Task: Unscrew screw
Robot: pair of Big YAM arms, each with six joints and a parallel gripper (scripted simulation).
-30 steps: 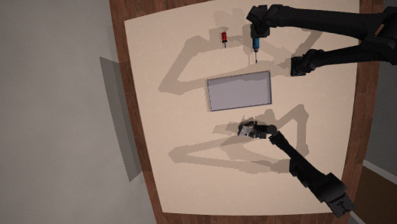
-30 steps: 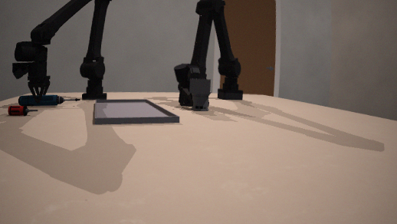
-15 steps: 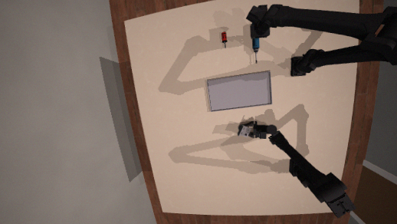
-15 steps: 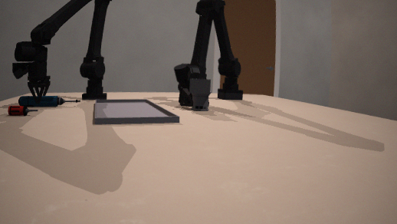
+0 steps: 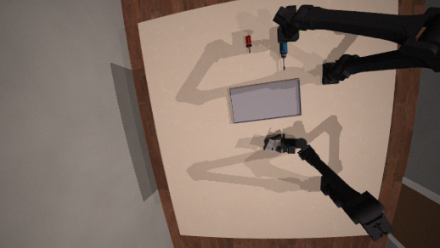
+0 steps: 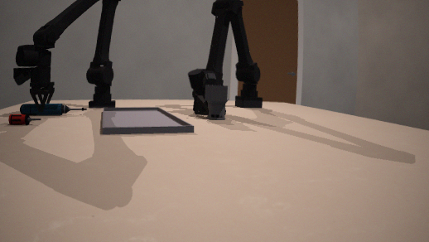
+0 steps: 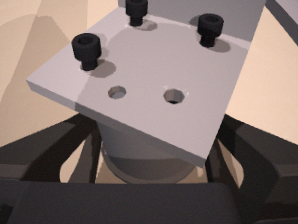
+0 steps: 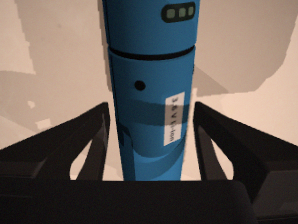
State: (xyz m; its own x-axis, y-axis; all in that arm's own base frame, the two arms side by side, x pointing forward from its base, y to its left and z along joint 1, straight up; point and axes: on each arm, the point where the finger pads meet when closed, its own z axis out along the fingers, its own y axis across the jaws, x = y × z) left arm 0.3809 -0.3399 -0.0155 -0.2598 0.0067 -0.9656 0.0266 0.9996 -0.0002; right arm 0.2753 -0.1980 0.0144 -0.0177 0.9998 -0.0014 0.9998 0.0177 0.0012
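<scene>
Right now my left hand is 10 mm below the grey joint module. From my left hand the other things lie so: grey bracket (50 mm above); then screwdriver bit (470 mm to the right, 120 mm behind); then shallow grey tray (260 mm to the right, 20 mm below, 10 mm ahead).
</scene>
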